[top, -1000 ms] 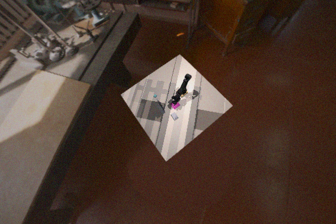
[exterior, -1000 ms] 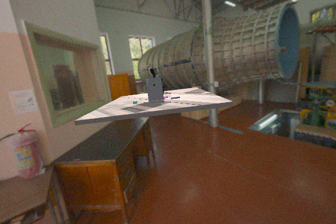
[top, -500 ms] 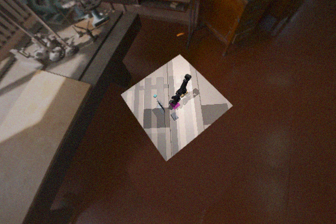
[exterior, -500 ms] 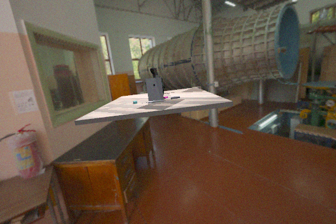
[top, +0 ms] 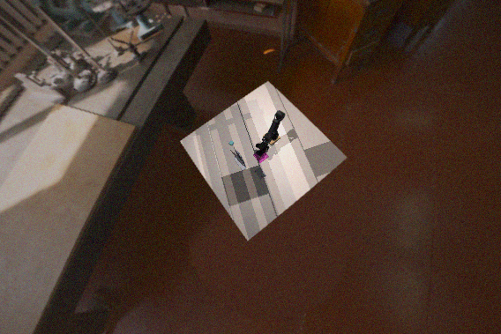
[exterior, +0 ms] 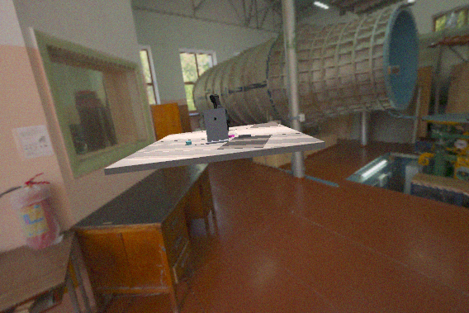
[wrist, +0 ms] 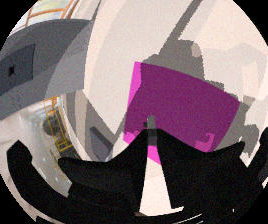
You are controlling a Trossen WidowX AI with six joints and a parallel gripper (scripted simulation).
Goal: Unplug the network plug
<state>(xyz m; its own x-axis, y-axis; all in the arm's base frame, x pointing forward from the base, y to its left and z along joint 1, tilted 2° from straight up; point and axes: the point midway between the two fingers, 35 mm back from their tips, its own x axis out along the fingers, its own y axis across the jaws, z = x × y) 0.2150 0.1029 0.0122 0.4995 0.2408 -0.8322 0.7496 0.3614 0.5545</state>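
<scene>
Now: gripper tip right at the network plug. From my gripper tip the other things lie so: dark grey flat piece (16 cm to the left, 9 cm ahead, 1 cm below); grey upright panel (20 cm ahead, 10 cm above, 4 cm to the right); magenta marked square (2 cm below, 1 cm behind).
</scene>
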